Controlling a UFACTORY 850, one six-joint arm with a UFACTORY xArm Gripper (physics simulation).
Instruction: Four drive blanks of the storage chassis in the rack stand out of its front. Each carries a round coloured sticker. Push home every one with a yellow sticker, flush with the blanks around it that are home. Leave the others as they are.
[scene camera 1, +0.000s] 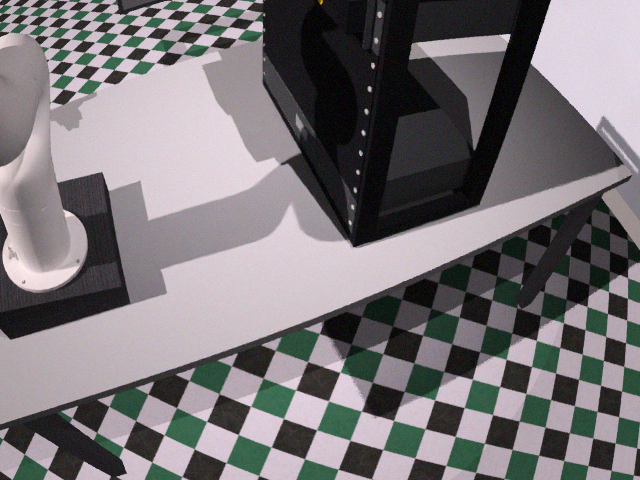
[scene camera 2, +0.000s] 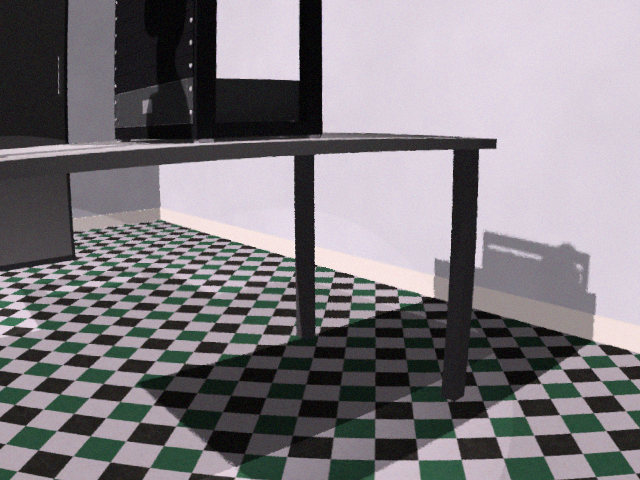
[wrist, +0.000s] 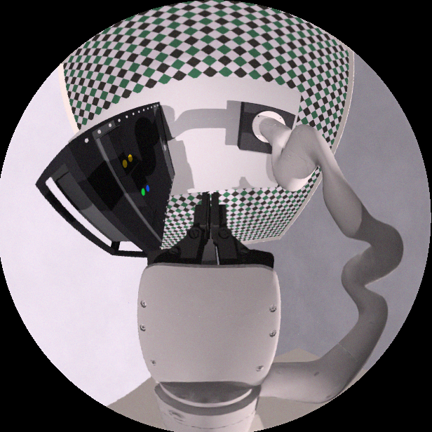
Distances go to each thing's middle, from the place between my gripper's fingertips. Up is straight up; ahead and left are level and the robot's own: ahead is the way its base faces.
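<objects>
The black rack (scene camera 1: 374, 138), if you measure from my hand, is 36 cm ahead and 9 cm to the left, and it's 36 cm below the hand too.
</objects>
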